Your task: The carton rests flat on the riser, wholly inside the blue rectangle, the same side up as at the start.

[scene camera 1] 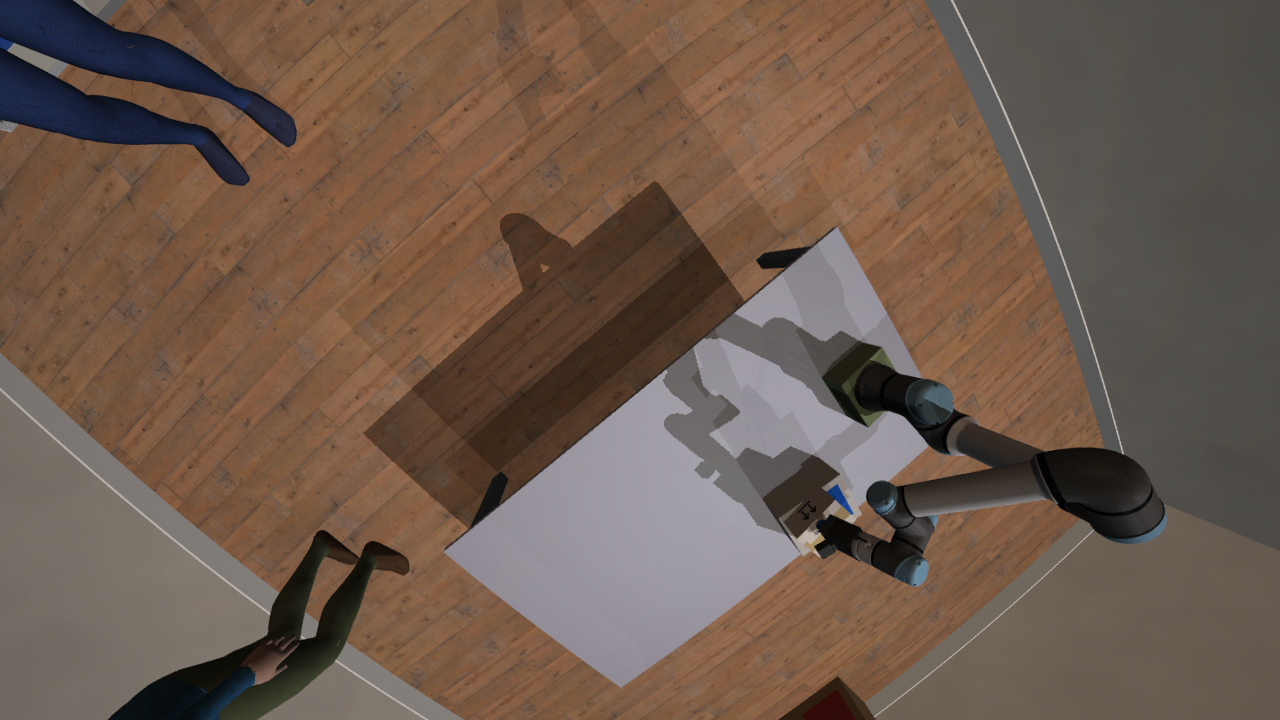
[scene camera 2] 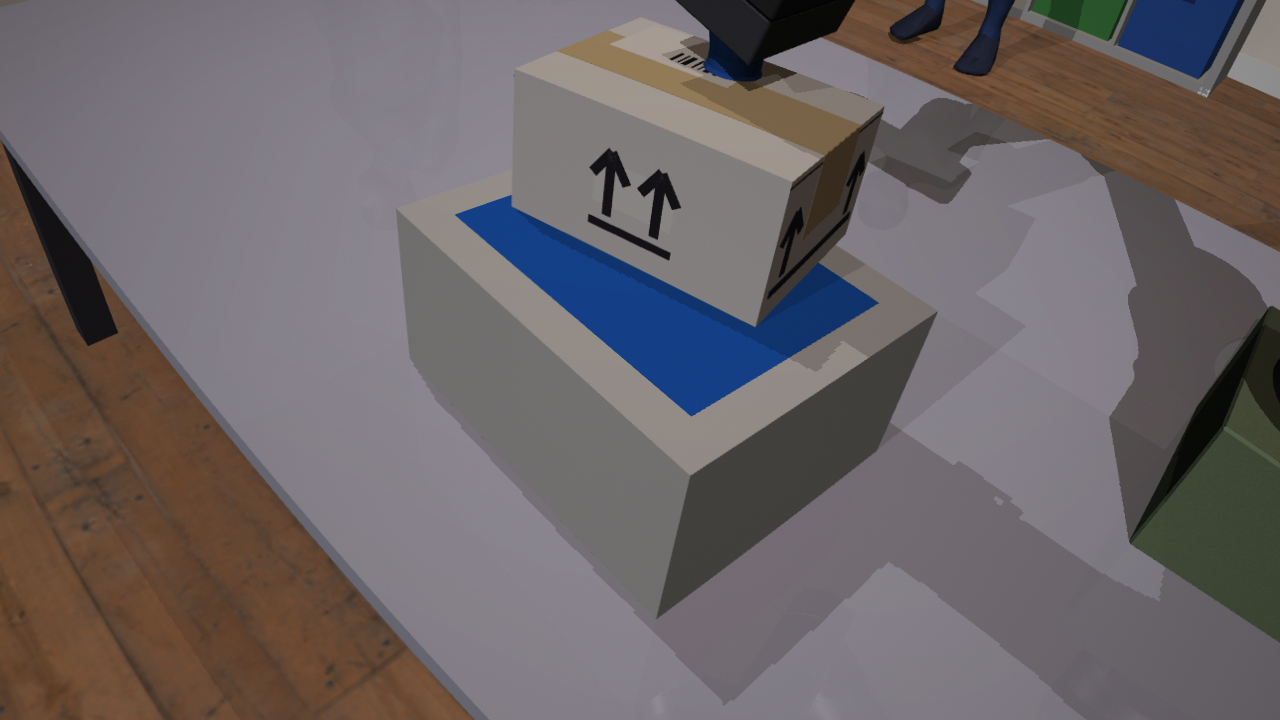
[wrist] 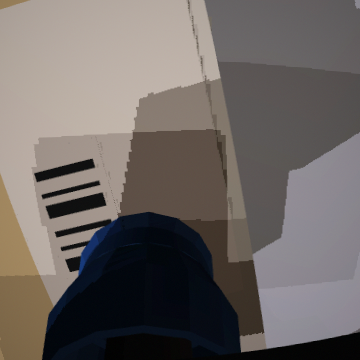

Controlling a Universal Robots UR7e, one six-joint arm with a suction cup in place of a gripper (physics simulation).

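Pixels of known places: hand, its tool point: (scene camera 1: 817, 523) (scene camera 2: 721, 78) (wrist: 150, 233); arm's base, origin of its link: (scene camera 1: 874, 387).
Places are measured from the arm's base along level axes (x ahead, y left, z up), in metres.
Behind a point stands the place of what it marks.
Observation:
The carton (scene camera 1: 808, 512) {x 0.429, y 0.118, z 0.065 m} (scene camera 2: 554, 152) {x 0.472, y 0.242, z 0.067 m} (wrist: 75, 75) {x 0.476, y 0.152, z 0.107 m} is light, with brown tape and a barcode label on top and black arrows pointing up on its sides. My gripper (scene camera 1: 823, 530) {x 0.433, y 0.143, z 0.097 m} (scene camera 2: 733, 62) (wrist: 150, 280), a blue suction cup, is pressed on the carton's top beside the label. The carton is over the grey riser (scene camera 2: 537, 331) {x 0.411, y 0.315, z 0.019 m}, turned at an angle to the blue rectangle (scene camera 1: 839, 497) {x 0.320, y 0.210, z 0.019 m} (scene camera 2: 626, 313) {x 0.389, y 0.272, z 0.019 m}. In scene camera 2 its far right bottom corner shows past the blue's far edge. A shadow runs under its near bottom edge; I cannot tell whether it touches the riser.
The riser stands on the pale table (scene camera 1: 581, 555) {x 1.090, y -0.224, z -0.101 m} (scene camera 2: 223, 179) {x 0.845, y 0.264, z -0.101 m}. The arm's green base block (scene camera 1: 845, 380) {x 0.060, y -0.092, z -0.004 m} (scene camera 2: 1208, 519) {x 0.072, y 0.094, z -0.051 m} stands on the same table, to the right in scene camera 2. People's legs (scene camera 1: 344, 591) (scene camera 2: 980, 44) show beyond the table.

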